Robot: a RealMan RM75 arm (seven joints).
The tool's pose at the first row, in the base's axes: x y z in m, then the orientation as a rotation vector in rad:
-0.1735, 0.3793, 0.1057, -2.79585, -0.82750, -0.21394
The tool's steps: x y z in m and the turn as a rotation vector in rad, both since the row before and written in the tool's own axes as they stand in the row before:
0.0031, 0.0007, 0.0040, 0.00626, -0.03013, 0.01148
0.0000, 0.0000, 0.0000, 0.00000, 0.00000, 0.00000
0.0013, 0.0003, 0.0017, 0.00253, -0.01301, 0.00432
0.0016, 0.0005, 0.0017, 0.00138, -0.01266, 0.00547
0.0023, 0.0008, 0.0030, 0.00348, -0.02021, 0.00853
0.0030, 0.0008, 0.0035, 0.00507, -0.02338, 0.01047
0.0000, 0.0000, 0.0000, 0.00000, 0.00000, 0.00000
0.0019, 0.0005, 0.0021, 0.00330, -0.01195, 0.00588
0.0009, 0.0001, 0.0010, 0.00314, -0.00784, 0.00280
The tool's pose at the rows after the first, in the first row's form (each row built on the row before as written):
-0.1702, 0.3813, 0.1023, -2.80384, -0.81724, -0.16745
-0.1702, 0.3813, 0.1023, -2.80384, -0.81724, -0.16745
-0.1689, 0.3821, 0.1008, -2.80701, -0.81367, -0.14753
-0.1672, 0.3829, 0.0993, -2.81144, -0.80853, -0.12840
-0.1648, 0.3841, 0.0966, -2.81699, -0.80031, -0.09729
-0.1618, 0.3857, 0.0934, -2.82225, -0.78965, -0.06072
-0.1618, 0.3857, 0.0934, -2.82225, -0.78965, -0.06072
-0.1600, 0.3867, 0.0914, -2.82430, -0.78327, -0.04164
-0.1592, 0.3873, 0.0905, -2.82426, -0.78037, -0.02890

